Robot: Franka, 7 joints.
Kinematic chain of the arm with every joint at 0, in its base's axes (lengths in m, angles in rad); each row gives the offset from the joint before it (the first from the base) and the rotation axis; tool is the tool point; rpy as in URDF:
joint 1: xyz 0 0 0.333 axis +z
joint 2: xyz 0 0 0 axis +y
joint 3: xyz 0 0 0.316 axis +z
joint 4: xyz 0.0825 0 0 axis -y
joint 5: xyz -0.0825 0 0.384 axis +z
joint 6: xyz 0 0 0 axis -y
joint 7: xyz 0.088 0 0 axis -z
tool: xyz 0 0 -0.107 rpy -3.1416 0 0
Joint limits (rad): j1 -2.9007..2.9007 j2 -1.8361..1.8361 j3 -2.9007..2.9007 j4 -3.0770..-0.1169 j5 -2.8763..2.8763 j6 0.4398..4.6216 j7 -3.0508..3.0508
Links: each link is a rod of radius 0.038 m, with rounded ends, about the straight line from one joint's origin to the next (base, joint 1, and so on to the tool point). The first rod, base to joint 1, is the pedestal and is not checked.
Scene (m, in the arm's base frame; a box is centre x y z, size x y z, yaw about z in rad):
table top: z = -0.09
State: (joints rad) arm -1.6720 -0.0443 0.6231 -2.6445 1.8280 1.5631 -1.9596
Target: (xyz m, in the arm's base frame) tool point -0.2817 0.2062 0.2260
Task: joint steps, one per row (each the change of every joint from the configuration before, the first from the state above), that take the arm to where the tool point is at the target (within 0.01 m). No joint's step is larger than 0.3 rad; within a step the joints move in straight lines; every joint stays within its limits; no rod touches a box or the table.
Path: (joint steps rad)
1: -0.2048 -0.0110 -0.2882 -0.0308 0.0029 0.0579 0.0000
2: -0.2048 -0.0111 -0.2881 -0.0309 0.0028 0.0579 0.0000
3: -0.2048 -0.0110 -0.2882 -0.0308 0.0029 0.0580 0.0000
4: -0.2047 -0.0110 -0.2881 -0.0309 0.0028 0.0579 0.0000
5: -0.2048 -0.0111 -0.2882 -0.0308 0.0029 0.0579 0.0000
6: -0.2048 -0.0110 -0.2882 -0.0309 0.0028 0.0579 0.0000

